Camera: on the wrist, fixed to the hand. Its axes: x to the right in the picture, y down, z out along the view.
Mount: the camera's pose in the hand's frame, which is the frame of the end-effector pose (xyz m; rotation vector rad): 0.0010 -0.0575 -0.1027 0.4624 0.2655 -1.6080
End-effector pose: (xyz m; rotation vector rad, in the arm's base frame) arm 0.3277 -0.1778 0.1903 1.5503 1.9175 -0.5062
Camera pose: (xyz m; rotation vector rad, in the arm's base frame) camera 0.2493 -0.1254 0.2607 0.1221 -2.5857 1.2283
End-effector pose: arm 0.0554 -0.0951 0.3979 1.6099 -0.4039 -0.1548
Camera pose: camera 0.1006 0.0026 0.3502 2.0108 1.2244 -1.0855
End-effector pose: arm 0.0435 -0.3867 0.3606 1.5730 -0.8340 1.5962
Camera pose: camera 0.0389 -0.2692 0.3549 1.4810 0.9063 0.6705
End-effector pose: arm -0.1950 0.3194 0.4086 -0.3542 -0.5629 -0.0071
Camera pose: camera -0.1465 0.2315 0.3471 0.6149 -0.4388 -1.4270
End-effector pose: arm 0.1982 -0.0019 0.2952 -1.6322 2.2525 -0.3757
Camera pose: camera 0.2049 -0.0187 0.4115 -2.7346 0.3330 -1.3323
